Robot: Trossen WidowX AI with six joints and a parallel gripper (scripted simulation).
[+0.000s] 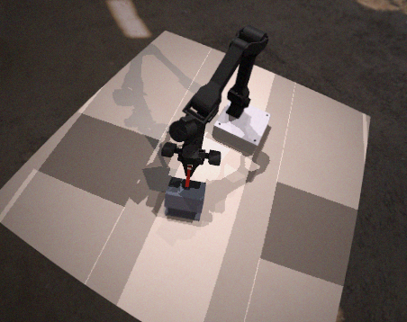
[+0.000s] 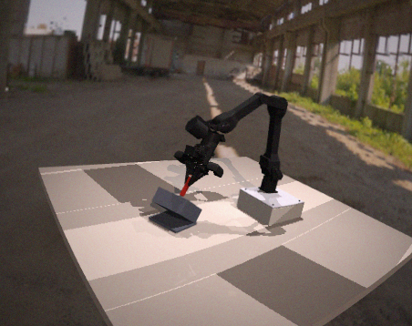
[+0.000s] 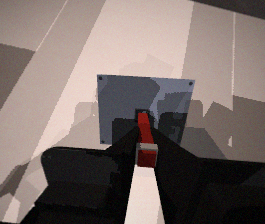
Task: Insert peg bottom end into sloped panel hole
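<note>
Right now my gripper tip is 70 mm above the sloped grey panel, 40 mm short of it and 10 mm to the right of it. From my gripper tip the other things lie so: red peg (10 mm behind, 10 mm above).
</note>
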